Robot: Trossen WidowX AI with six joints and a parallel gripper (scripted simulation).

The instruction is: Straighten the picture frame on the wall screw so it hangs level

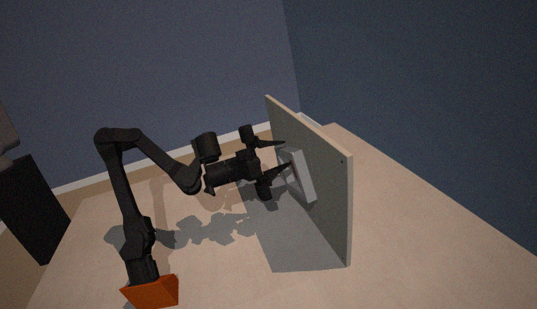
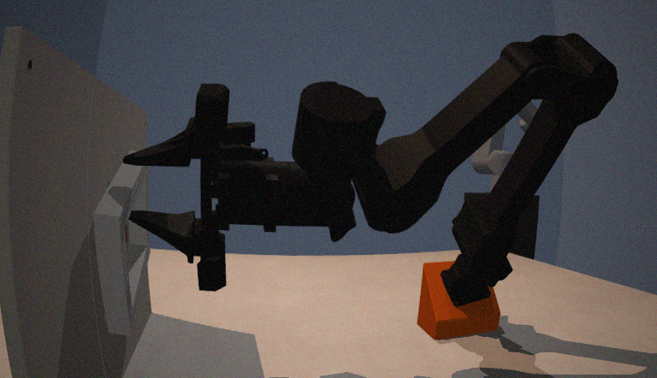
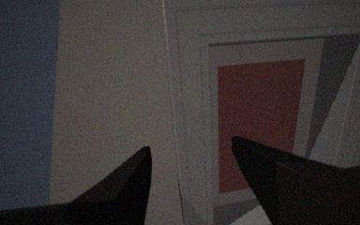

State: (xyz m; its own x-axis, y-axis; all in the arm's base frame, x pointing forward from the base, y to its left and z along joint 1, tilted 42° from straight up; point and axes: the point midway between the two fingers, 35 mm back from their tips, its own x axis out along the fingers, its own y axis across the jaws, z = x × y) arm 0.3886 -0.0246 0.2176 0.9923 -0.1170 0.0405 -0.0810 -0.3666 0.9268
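Now: the picture frame 50 mm below my gripper tip, 20 mm to the right of it and 10 mm ahead of it. Also, from my gripper tip: grey wall panel (50 mm below, 20 mm ahead, 10 mm to the right).
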